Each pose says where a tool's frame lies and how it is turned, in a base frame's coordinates. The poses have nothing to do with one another.
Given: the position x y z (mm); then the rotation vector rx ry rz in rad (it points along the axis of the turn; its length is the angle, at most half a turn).
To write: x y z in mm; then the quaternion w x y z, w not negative. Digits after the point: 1 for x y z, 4 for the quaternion.
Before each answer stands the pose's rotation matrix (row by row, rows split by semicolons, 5 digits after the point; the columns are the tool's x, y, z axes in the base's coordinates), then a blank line. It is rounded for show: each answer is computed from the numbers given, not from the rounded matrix.
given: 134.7 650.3 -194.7 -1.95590 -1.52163 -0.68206
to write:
0.22504 0.97298 0.05166; 0.68597 -0.19586 0.70077; 0.69196 -0.12227 -0.71151

134.7 650.3 -194.7 0.2818 -0.7301 -0.5680 -0.2546
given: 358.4 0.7 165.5 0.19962 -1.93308 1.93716
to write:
-0.91180 -0.37189 -0.17410; 0.17489 0.03191 -0.98407; 0.37152 -0.92773 0.03594

358.4 0.7 165.5 0.1975 0.0713 -0.6906 0.6921
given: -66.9 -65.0 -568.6 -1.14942 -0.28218 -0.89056
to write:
0.63781 0.73345 0.23508; -0.46423 0.12254 0.87720; 0.61457 -0.66861 0.41865

-66.9 -65.0 -568.6 0.7381 -0.5236 -0.1285 -0.4057
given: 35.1 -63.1 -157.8 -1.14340 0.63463 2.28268
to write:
-0.51863 -0.62055 -0.58816; 0.22793 -0.76336 0.60442; -0.82406 0.17941 0.53735

35.1 -63.1 -157.8 0.2527 -0.4205 0.2334 0.8395
